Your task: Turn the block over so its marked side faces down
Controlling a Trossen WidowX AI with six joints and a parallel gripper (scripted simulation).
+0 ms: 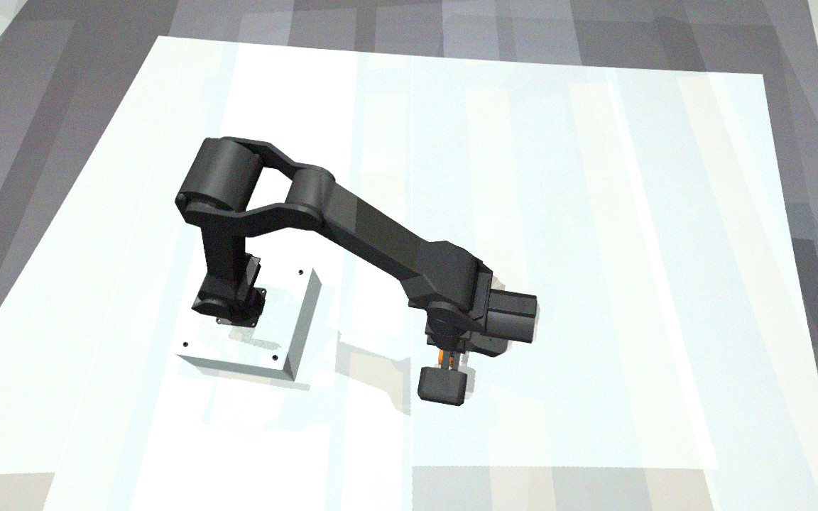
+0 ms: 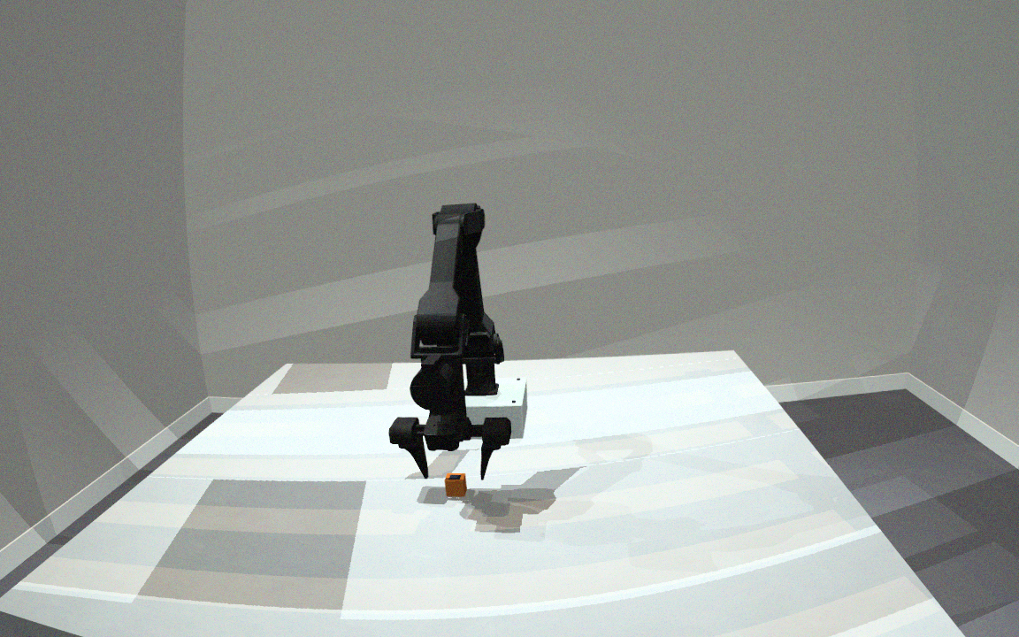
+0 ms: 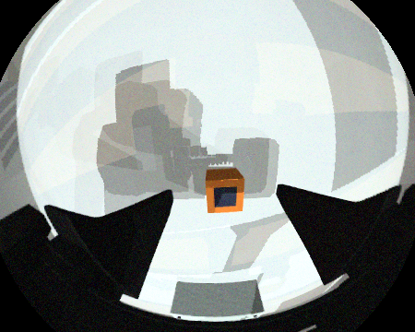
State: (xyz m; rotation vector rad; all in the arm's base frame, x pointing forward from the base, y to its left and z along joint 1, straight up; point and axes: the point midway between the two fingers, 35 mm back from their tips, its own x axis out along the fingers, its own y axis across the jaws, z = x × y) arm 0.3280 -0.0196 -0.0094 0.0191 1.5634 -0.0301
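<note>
My gripper tip is now 1 cm above the orange block.
</note>
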